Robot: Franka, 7 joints.
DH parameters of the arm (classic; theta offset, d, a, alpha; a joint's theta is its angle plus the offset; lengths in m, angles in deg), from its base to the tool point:
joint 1: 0 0.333 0 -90
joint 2: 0 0 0 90
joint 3: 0 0.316 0.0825 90
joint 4: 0 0 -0.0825 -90
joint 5: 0 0.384 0 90
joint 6: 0 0 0.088 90
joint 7: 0 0.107 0 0
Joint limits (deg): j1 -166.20..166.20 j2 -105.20..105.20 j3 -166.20..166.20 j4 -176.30..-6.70 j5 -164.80..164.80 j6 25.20..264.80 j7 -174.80..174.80
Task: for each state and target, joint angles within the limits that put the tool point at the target. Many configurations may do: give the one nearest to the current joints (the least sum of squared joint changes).
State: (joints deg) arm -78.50 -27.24 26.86 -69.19 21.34 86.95 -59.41
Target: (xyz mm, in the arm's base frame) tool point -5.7 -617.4 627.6
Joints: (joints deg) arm -99.56 10.31 6.89 -78.46 17.68 94.10 -59.41
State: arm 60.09 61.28 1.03 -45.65 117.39 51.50 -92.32
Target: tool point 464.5 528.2 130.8
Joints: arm 42.84 77.60 -9.17 -57.65 114.66 50.59 -92.32
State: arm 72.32 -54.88 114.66 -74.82 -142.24 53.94 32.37
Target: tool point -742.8 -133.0 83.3
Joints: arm 40.48 -93.28 126.72 -67.01 -150.42 82.88 32.37
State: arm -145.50 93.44 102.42 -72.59 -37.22 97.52 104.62
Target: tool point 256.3 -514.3 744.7
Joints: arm -123.73 67.62 123.38 -79.38 -34.47 103.55 104.62
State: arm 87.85 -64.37 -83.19 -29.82 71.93 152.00 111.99
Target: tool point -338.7 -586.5 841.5
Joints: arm 54.19 -52.00 -82.90 -8.09 70.60 150.46 111.99
